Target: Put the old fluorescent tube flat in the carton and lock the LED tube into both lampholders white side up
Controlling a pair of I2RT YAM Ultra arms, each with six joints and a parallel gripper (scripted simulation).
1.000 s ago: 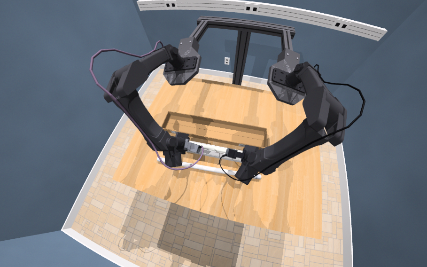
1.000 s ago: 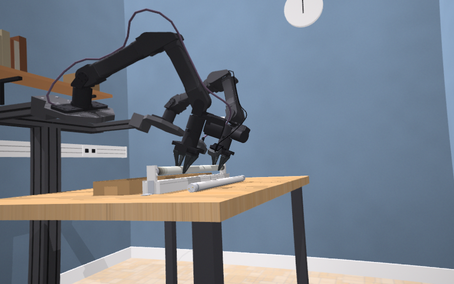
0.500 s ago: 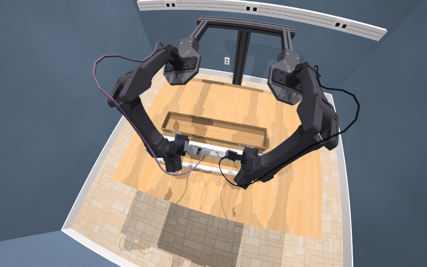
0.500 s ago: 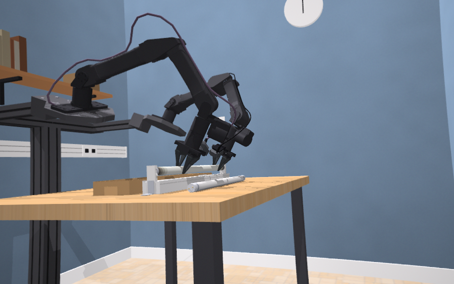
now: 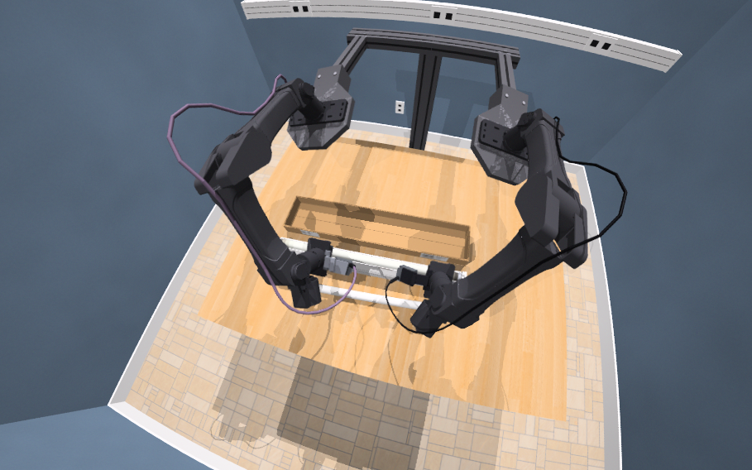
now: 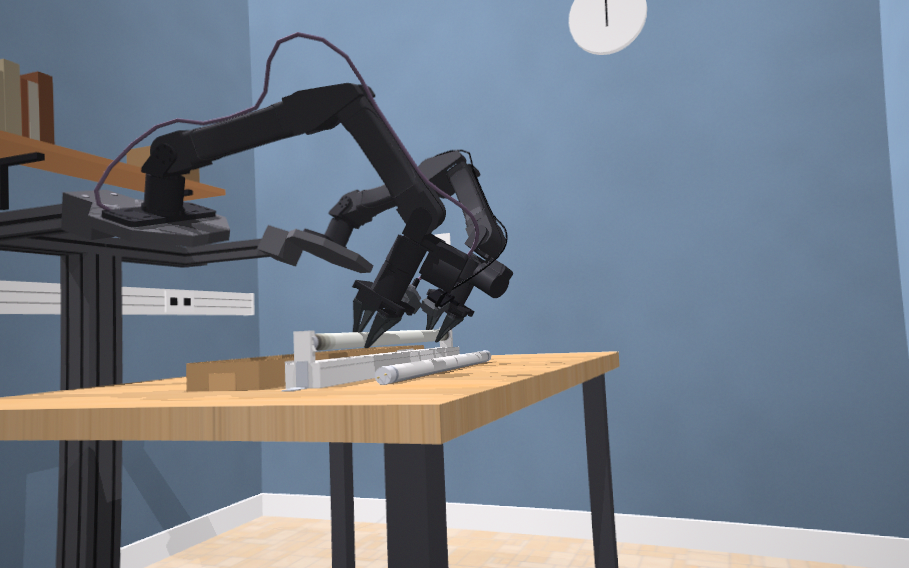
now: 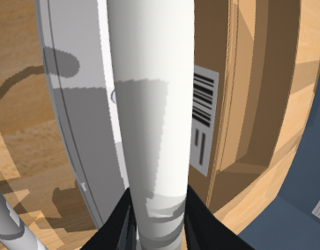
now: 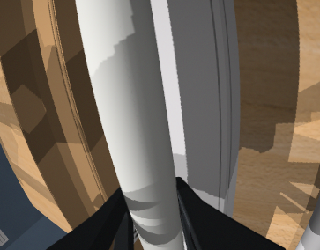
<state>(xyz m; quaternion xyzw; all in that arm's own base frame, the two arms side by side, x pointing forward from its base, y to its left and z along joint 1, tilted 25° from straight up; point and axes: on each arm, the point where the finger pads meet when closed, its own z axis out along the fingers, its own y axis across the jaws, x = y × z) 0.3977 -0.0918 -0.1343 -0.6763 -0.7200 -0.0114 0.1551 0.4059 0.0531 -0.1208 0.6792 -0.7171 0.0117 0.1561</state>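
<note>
The old fluorescent tube lies 12 cm to the left of my right hand. Also, from my right hand: light fixture 12 cm to the left, 1 cm below; then LED tube 10 cm ahead, 14 cm to the left, 5 cm below; then brown carton 14 cm behind, 12 cm to the left, 4 cm below.
</note>
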